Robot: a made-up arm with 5 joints.
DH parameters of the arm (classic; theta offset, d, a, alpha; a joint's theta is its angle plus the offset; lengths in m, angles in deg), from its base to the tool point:
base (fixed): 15.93 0 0.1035 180
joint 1: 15.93 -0.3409 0.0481 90
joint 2: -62.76 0 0.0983 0
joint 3: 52.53 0 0.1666 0
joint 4: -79.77 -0.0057 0.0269 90
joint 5: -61.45 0 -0.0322 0
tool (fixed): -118.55 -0.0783 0 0
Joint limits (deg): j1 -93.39..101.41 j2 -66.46..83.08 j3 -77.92..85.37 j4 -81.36..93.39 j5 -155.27..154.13
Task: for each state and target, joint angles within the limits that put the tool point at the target. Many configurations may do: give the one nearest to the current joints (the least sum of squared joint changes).
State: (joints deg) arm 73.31 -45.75 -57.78 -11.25 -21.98
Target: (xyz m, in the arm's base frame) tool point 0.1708 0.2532 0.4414
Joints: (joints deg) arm 101.20 -66.46 -77.92 -48.06 -35.77
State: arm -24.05 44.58 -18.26 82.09 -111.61
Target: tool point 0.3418 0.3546 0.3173
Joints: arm -53.83 56.60 -44.19 41.09 -113.83
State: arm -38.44 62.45 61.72 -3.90 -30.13
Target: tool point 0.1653 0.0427 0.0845
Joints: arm 10.59 75.32 49.48 -4.09 -37.13
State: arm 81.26 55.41 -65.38 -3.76 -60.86
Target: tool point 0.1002 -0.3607 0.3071
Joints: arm 93.14 79.24 -56.03 -14.83 -59.28
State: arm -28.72 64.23 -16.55 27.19 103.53
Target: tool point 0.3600 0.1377 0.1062
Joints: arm -29.49 83.08 -21.00 6.97 119.79
